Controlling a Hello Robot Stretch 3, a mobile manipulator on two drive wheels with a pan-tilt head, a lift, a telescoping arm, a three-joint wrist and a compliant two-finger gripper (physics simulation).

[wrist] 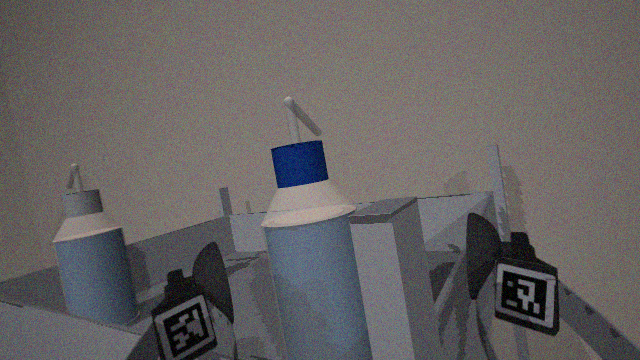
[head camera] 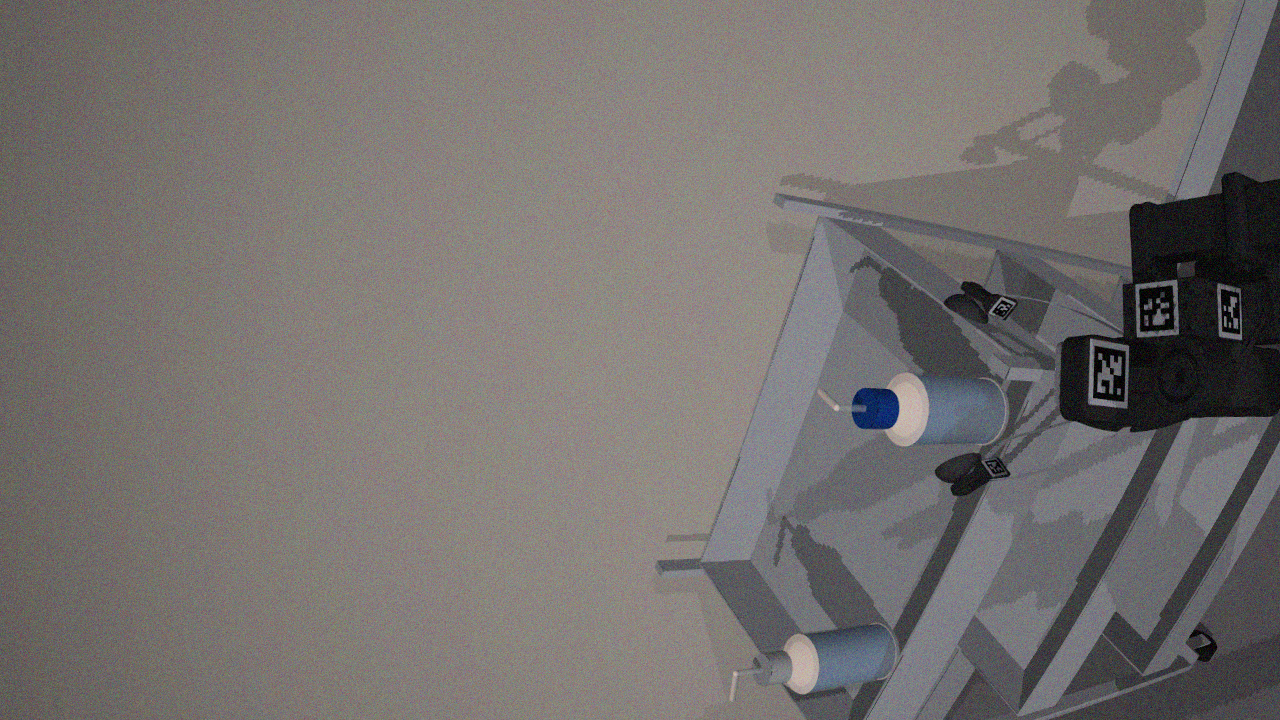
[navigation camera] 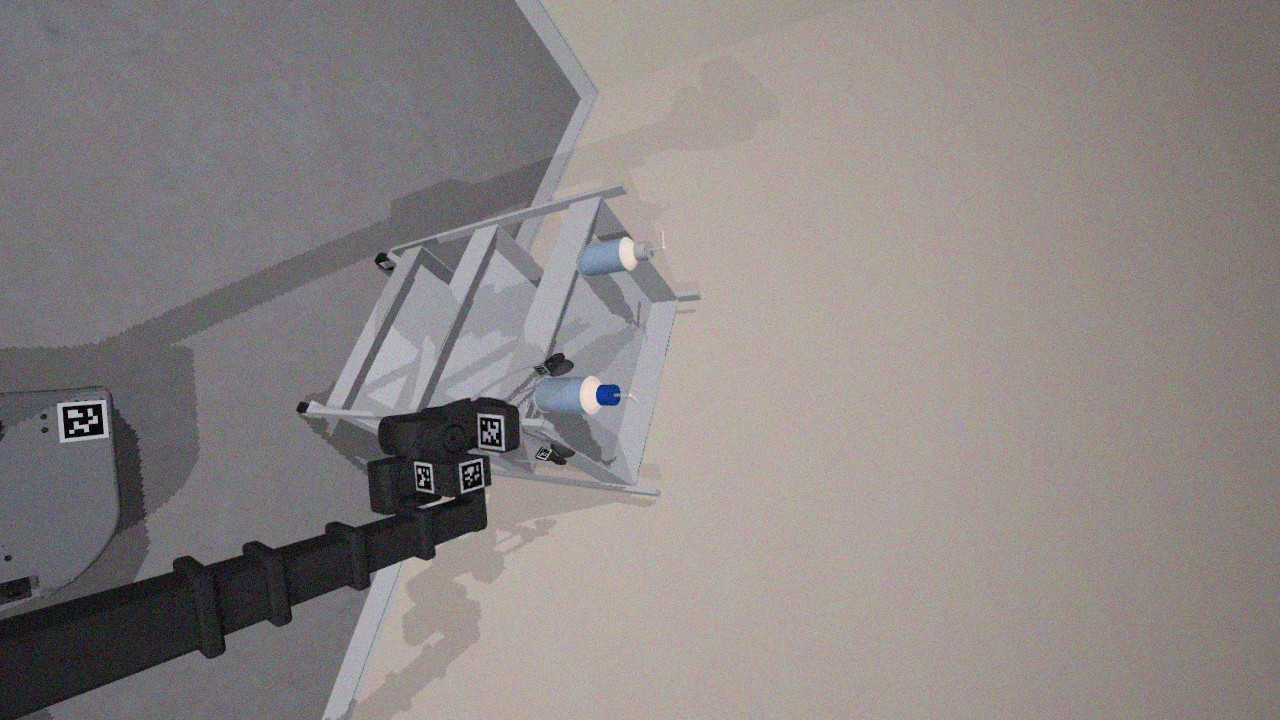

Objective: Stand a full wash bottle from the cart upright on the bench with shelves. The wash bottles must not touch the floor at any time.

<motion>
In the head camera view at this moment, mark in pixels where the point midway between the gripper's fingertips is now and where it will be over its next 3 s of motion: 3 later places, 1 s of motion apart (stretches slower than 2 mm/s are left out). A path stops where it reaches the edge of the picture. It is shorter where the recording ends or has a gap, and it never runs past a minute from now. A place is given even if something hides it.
The gripper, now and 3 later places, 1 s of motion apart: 946,388; 911,386; 898,386; 884,386
</motion>
